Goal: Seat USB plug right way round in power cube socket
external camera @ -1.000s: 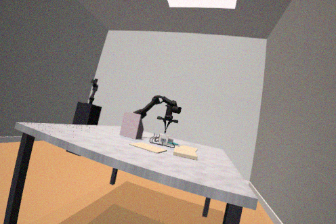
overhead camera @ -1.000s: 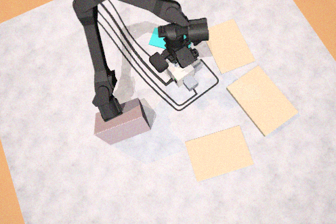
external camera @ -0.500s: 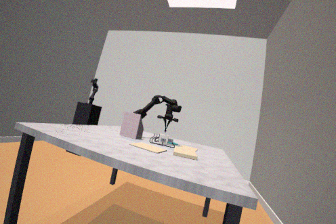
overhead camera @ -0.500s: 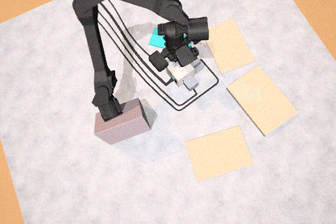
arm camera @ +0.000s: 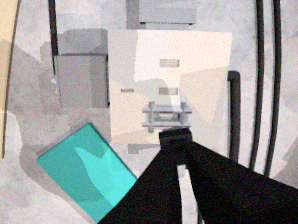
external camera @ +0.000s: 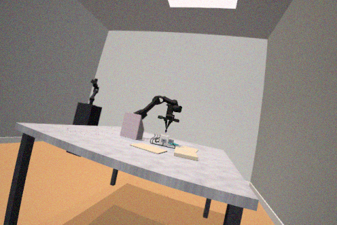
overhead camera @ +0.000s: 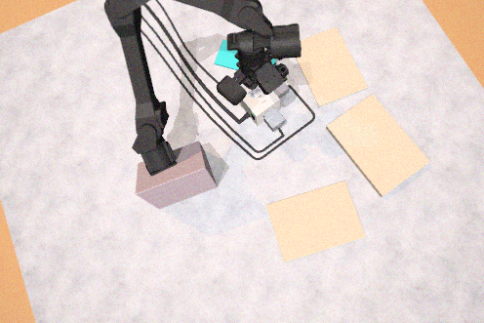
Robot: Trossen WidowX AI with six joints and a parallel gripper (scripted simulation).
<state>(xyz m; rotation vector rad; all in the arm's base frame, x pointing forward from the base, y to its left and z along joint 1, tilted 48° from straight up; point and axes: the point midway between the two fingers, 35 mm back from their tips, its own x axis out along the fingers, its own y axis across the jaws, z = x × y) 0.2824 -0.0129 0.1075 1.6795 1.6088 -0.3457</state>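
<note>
Now: gripper tip 2 cm above the USB plug. The rest, counted from my gripper tip: USB socket: 7 cm below, 1 cm to the left; cyan flat piece: 14 cm to the left, 13 cm below, 4 cm ahead.
</note>
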